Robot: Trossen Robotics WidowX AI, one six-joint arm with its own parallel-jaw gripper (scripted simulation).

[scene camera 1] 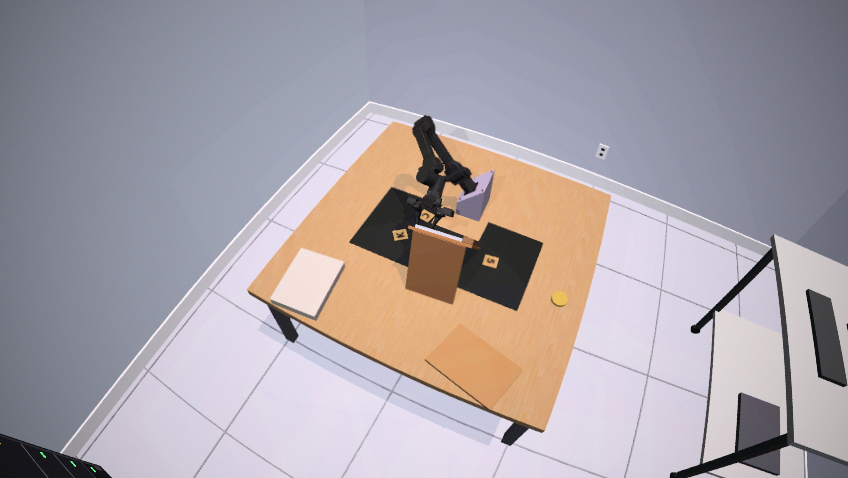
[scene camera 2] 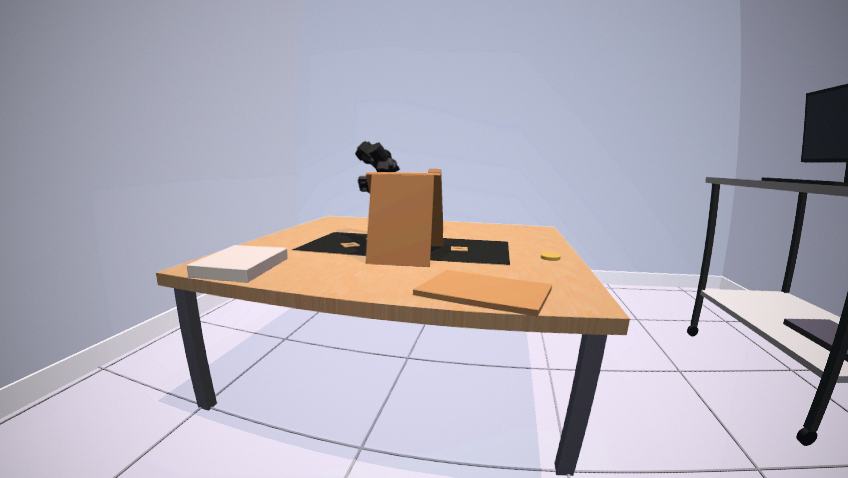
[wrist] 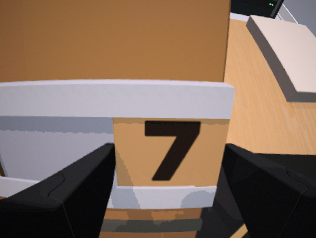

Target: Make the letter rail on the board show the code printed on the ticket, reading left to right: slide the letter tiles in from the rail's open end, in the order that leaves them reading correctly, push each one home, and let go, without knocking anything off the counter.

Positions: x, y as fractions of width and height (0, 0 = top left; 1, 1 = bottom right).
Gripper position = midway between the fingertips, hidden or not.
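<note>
My gripper (scene camera 1: 0.50, 0.48), also at (wrist: 0.54, 0.64). White slab (scene camera 1: 0.36, 0.60), also at (scene camera 2: 0.28, 0.55). Thin panel (scene camera 1: 0.56, 0.77), also at (scene camera 2: 0.62, 0.62). Brown board (wrist: 0.23, 0.31). Thin panel: the wrist view does not show it, hidden by the brown board.
</note>
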